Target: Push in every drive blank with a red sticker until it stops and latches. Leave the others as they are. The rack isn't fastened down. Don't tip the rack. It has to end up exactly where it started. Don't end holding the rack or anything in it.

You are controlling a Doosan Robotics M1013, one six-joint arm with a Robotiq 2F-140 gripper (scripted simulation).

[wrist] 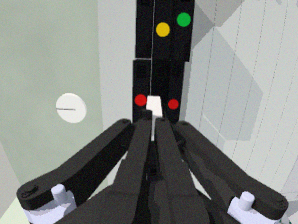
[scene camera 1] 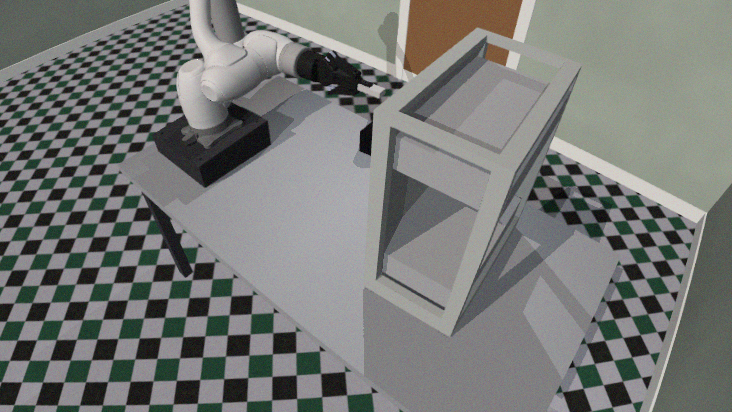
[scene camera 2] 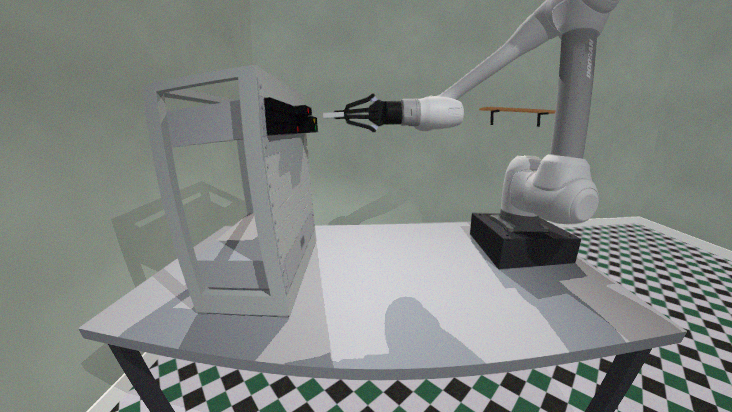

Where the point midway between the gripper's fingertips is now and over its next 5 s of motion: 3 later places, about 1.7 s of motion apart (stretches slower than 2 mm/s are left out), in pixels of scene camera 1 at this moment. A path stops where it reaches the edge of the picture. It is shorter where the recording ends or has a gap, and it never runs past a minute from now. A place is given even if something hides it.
The gripper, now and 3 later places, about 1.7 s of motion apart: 382, 93; 402, 94; 409, 97; 383, 86
